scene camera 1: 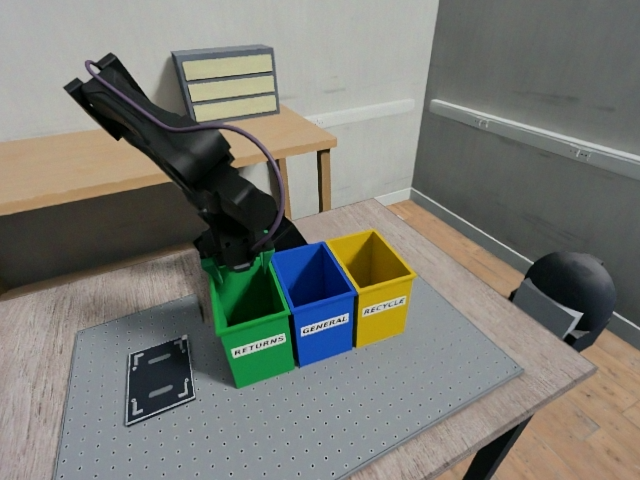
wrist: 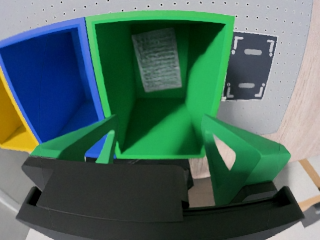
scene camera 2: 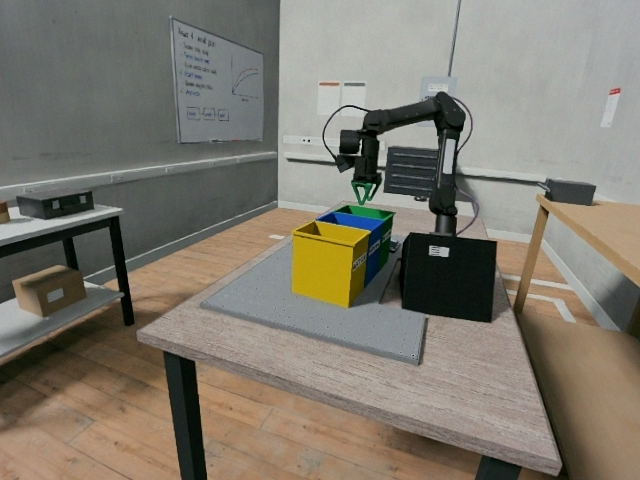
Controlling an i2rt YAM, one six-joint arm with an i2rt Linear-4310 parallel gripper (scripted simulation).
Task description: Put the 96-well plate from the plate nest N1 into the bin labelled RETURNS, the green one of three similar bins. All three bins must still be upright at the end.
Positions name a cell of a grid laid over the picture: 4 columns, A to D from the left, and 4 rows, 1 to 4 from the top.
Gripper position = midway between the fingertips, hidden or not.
Note:
I see my gripper (scene camera 2: C2), a green returns bin (scene camera 1: B3), a blue general bin (scene camera 1: C3), a yellow recycle bin (scene camera 1: C3), a 96-well plate (wrist: B1) and a black plate nest N1 (wrist: D2).
The green returns bin also shows in the wrist view (wrist: C3) and in scene camera 2 (scene camera 2: C2). The blue general bin shows as well in scene camera 2 (scene camera 2: C2). The yellow recycle bin shows as well in scene camera 2 (scene camera 2: C3).

